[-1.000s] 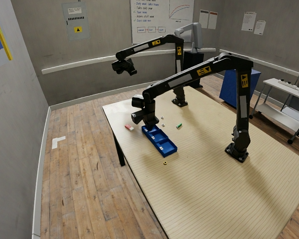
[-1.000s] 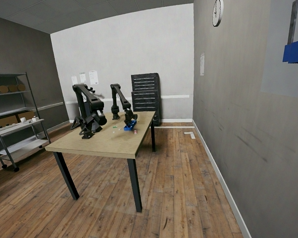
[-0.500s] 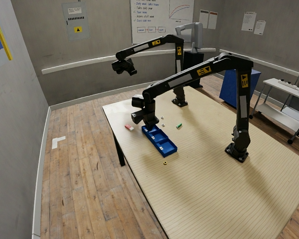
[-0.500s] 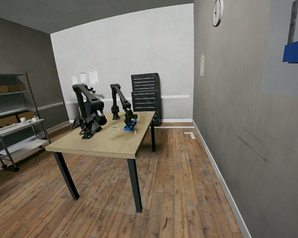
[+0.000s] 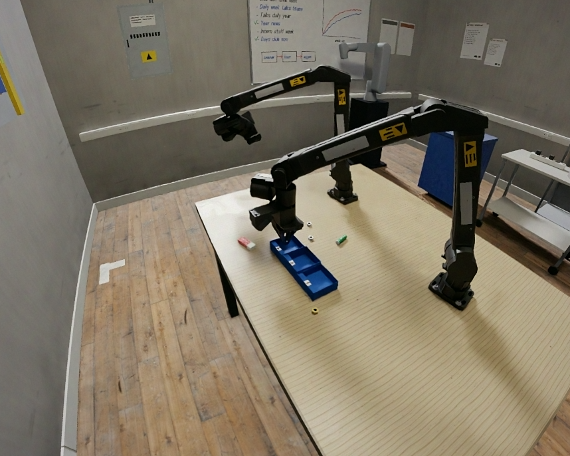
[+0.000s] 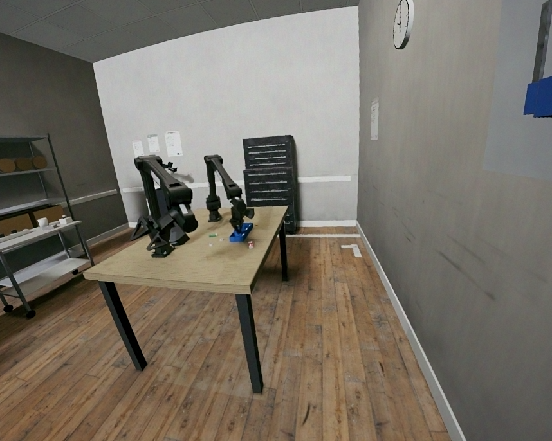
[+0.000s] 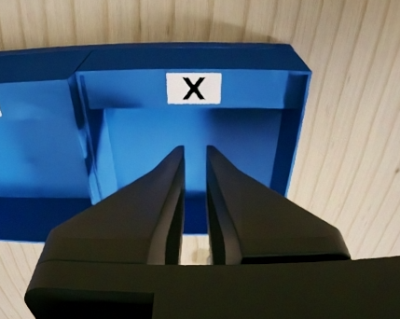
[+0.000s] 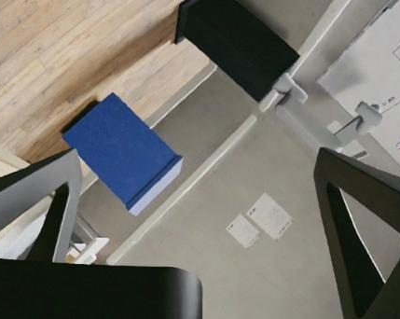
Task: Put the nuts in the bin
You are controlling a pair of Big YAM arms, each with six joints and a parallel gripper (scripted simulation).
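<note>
Right now the blue bin strip is 8 cm to the left of my left hand, 3 cm below it and 2 cm behind it. Also, from my left hand: block 10 cm ahead, 8 cm to the right, 4 cm below; then green battery 20 cm behind, 4 cm below, 2 cm to the left; then yellow nut 25 cm to the left, 4 cm below, 2 cm ahead.
</note>
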